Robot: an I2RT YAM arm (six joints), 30 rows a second.
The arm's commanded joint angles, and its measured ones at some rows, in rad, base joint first. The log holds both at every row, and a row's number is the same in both.
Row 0, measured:
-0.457, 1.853, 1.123, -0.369, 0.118, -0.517
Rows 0 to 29, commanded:
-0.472, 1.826, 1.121, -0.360, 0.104, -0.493
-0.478, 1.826, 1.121, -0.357, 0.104, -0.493
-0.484, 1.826, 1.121, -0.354, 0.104, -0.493
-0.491, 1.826, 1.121, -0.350, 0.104, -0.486
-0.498, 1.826, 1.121, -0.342, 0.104, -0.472
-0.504, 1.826, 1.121, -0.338, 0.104, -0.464
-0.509, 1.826, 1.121, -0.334, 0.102, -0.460
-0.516, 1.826, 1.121, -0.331, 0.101, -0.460
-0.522, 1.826, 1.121, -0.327, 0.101, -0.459
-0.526, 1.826, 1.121, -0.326, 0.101, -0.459
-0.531, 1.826, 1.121, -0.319, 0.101, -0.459
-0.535, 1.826, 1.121, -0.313, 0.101, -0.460
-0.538, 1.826, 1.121, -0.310, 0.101, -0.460
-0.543, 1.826, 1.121, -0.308, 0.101, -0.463
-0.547, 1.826, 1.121, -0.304, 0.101, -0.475
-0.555, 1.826, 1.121, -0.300, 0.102, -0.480
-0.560, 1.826, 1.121, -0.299, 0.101, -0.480
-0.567, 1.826, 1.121, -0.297, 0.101, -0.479
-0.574, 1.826, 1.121, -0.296, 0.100, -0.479
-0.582, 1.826, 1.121, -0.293, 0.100, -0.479
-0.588, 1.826, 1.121, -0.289, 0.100, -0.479
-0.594, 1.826, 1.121, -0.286, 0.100, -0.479
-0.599, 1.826, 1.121, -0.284, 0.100, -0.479
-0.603, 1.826, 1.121, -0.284, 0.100, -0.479
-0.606, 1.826, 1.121, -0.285, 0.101, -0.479
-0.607, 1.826, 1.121, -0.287, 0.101, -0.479
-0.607, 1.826, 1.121, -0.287, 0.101, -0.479
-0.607, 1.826, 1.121, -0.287, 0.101, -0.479
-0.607, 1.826, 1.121, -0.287, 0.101, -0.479
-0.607, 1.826, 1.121, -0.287, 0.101, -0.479
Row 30, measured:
-0.606, 1.853, 1.123, -0.289, 0.114, -0.485
